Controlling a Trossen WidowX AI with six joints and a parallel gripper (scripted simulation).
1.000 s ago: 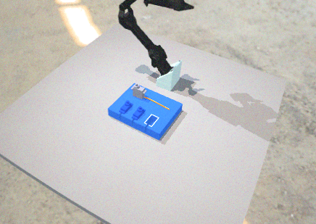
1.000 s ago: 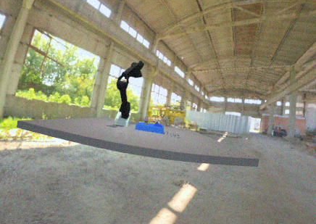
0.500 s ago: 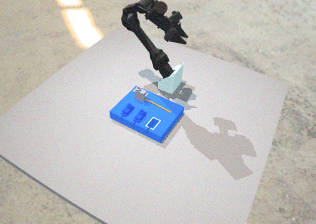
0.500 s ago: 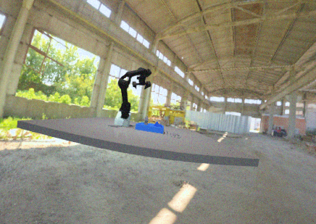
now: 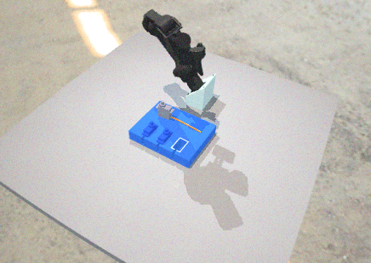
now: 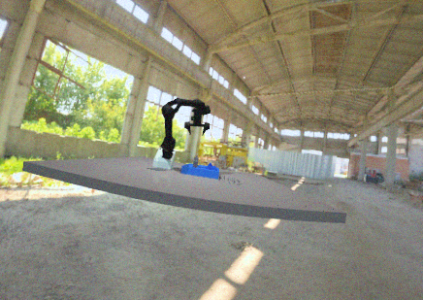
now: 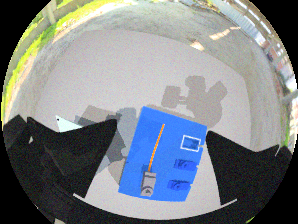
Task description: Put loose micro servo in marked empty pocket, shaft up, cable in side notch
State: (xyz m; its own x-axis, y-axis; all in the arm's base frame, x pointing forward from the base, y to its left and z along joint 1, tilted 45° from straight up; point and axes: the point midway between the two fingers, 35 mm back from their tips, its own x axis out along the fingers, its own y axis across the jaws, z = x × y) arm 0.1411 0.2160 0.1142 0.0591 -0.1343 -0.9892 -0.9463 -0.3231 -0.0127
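The deck is 25 cm below my gripper tip, 5 cm to the right of it and 5 cm ahead of it.
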